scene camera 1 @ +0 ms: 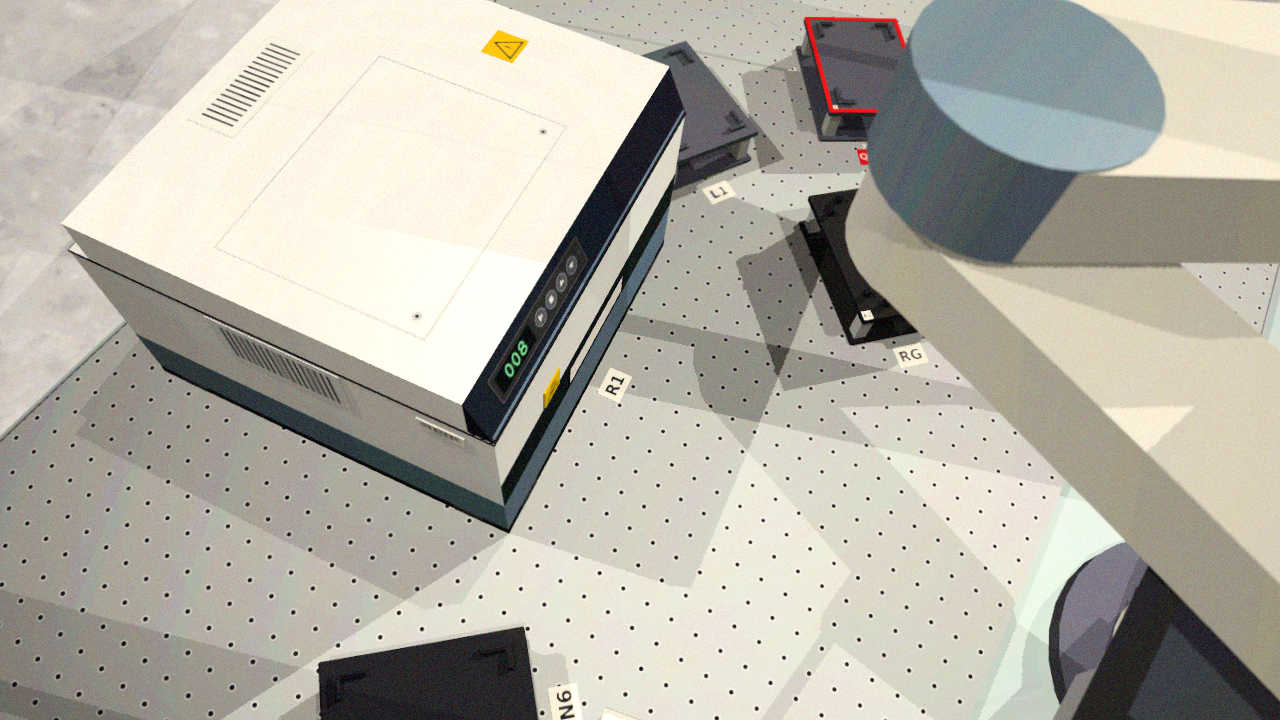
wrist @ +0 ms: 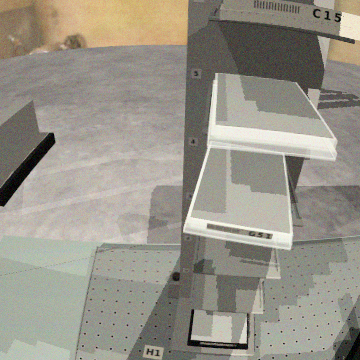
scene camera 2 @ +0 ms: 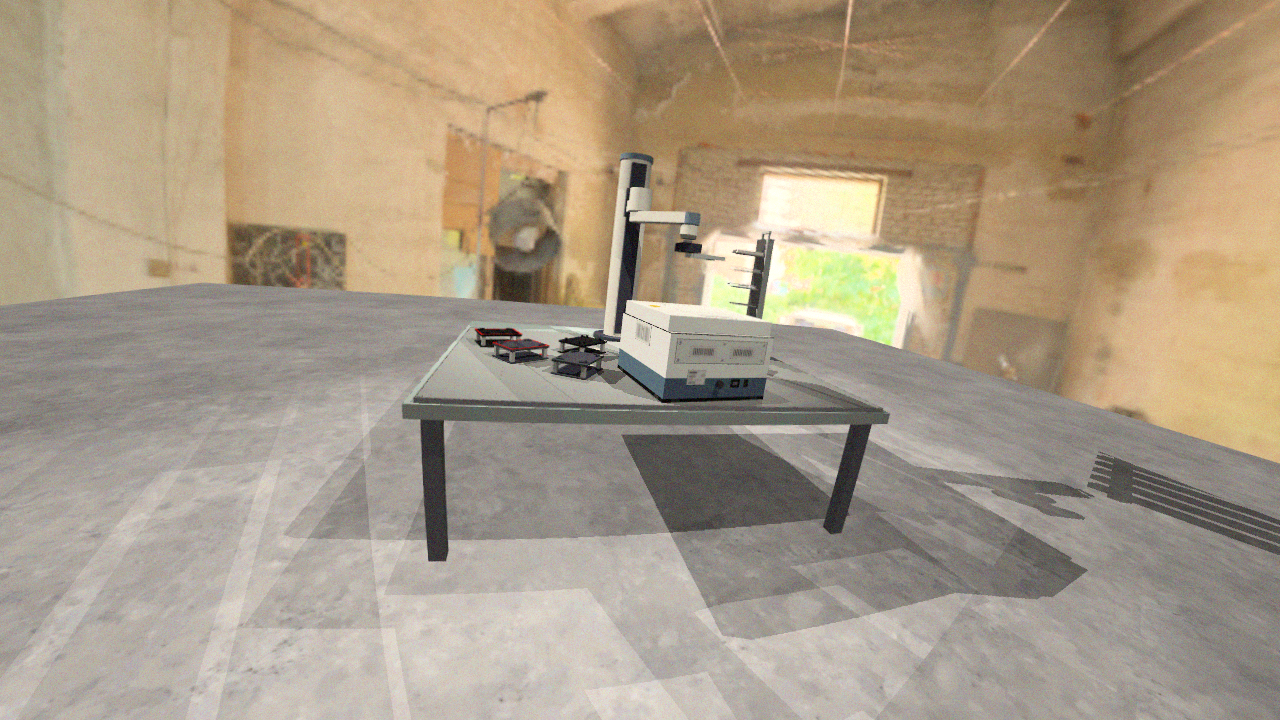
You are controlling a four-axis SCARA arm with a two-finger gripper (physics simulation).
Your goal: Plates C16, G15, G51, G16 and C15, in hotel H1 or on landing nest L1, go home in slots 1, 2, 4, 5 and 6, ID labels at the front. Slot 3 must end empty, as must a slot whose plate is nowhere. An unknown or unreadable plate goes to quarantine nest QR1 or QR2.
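Places are measured from the arm's base along level axes (x ahead, y left, z up), in centimetres.
Pixels of known places: gripper, fingertip midpoint: (wrist: 217,126) (scene camera 2: 719,259); arm's base at its link origin: (scene camera 2: 617,338).
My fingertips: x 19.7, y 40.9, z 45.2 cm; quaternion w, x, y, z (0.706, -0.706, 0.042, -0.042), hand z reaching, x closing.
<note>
For each thing: its top centre in the pictures, then the offset to it from my fingertips. "pt": a spot on its surface instead.
- plate C15 at a spot on its surface: (wrist: 280,12) pt dz +4.5, dx +3.8, dy +5.3 cm
- clear-lidded plate at its top centre: (wrist: 264,97) (scene camera 2: 745,268) dz -2.7, dx +5.5, dy +11.3 cm
- Plate G51 at its top centre: (wrist: 244,178) (scene camera 2: 741,283) dz -10.3, dx +4.8, dy +10.9 cm
- black-framed plate at its top centre: (wrist: 220,305) dz -34.0, dx +5.4, dy +11.4 cm
- Landing nest L1 at its top centre: (scene camera 1: 677,95) (scene camera 2: 578,355) dz -38.3, dx +52.3, dy -68.9 cm
- White device R1 at its top centre: (scene camera 1: 387,136) (scene camera 2: 696,310) dz -19.3, dx +60.4, dy -33.2 cm
- Red-rimmed QR1 at its top centre: (scene camera 1: 866,59) (scene camera 2: 521,342) dz -38.3, dx +37.0, dy -88.1 cm
- QR2 at its top centre: (scene camera 2: 498,330) dz -38.3, dx +15.5, dy -97.8 cm
- black nest RG at its top centre: (scene camera 1: 890,241) (scene camera 2: 583,337) dz -37.9, dx +23.4, dy -64.0 cm
- black nest at a spot on its surface: (scene camera 1: 429,676) pt dz -38.9, dx +36.3, dy -4.2 cm
In the wrist view, hotel H1 (wrist: 200,112) (scene camera 2: 760,277) holds plate C15 (wrist: 280,12) at the top, cut by the frame. A clear-lidded plate (wrist: 265,107) is in slot 5; I can read no ID on it. Plate G51 (wrist: 245,192), label at the front, is in slot 4. The shelves of slots 3 (wrist: 235,250) and 2 (wrist: 225,295) show no plate. A black-framed plate (wrist: 220,325) sits in slot 1, its ID too small to read. Landing nest L1 (scene camera 1: 716,102) (scene camera 2: 577,360) shows no plate on its visible part. My gripper (scene camera 2: 712,257) is open and empty, facing the hotel at upper height.
White device R1 (scene camera 1: 313,179) (scene camera 2: 693,335) stands by L1. Red-rimmed QR1 (scene camera 1: 854,67) (scene camera 2: 520,345) and QR2 (scene camera 2: 497,333) and black nest RG (scene camera 1: 832,259) (scene camera 2: 581,342) stand beyond. A black nest (scene camera 1: 429,676) is by label N6. The arm (scene camera 1: 1029,116) partly covers RG and QR1.
</note>
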